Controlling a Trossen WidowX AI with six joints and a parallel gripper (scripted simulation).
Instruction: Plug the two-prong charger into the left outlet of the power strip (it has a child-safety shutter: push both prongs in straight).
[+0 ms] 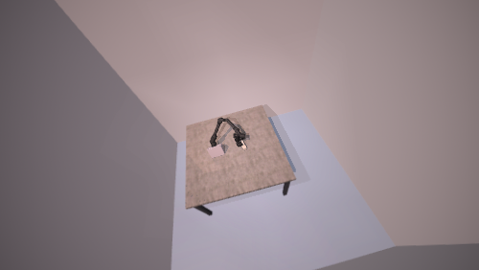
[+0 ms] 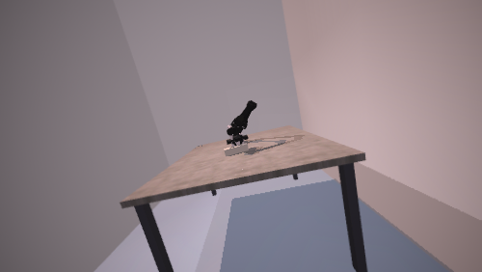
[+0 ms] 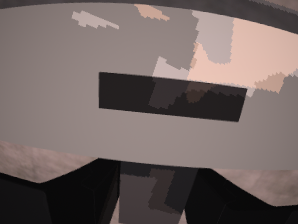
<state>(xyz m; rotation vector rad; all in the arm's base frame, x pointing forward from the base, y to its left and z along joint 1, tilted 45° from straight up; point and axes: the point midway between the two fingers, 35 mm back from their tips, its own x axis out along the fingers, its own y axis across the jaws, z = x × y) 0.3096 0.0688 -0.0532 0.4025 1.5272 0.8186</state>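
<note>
My gripper tip is 20 mm short of the two-prong charger and 10 mm below it.
</note>
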